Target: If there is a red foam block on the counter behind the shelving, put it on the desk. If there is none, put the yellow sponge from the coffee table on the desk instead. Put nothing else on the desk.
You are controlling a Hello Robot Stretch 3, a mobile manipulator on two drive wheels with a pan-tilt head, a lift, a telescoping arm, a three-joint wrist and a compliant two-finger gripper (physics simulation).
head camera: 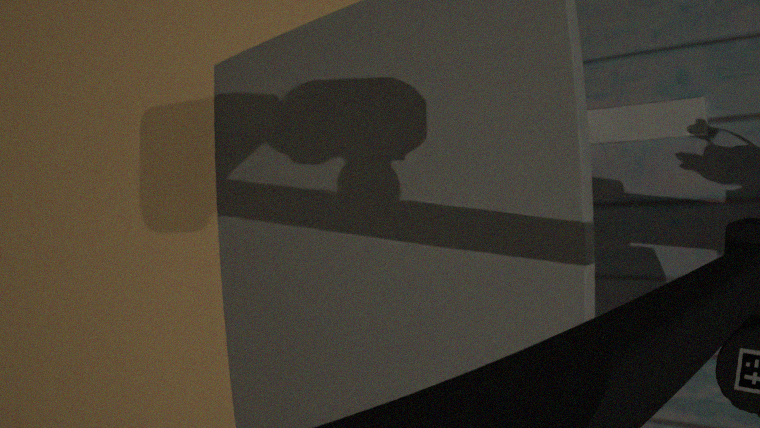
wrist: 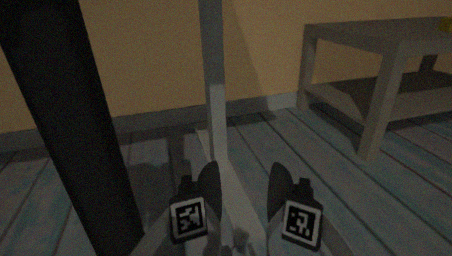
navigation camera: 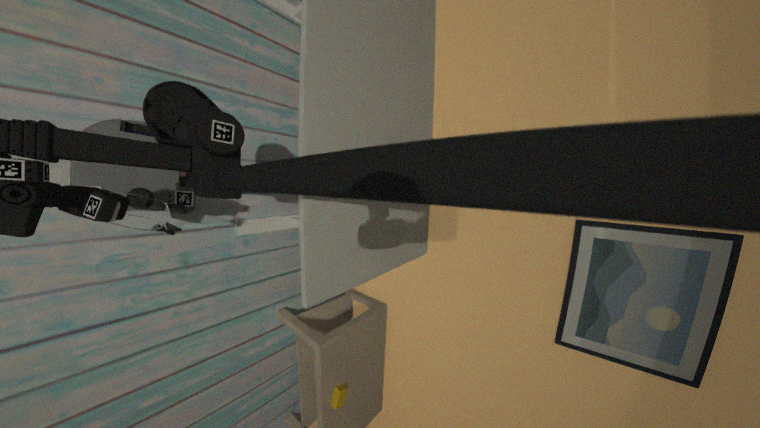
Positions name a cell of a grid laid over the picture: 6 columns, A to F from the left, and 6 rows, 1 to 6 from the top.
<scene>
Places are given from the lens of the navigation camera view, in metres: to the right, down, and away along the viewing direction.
my gripper (navigation camera: B4): -0.55, 0.02, 0.56
coffee table (navigation camera: C5): -0.25, 0.71, 1.07
desk (navigation camera: C2): -0.05, -0.46, 0.70
framed picture (navigation camera: F5): 0.98, 0.30, 0.65
The marked spots on the coffee table and the desk are 1.23 m apart.
</scene>
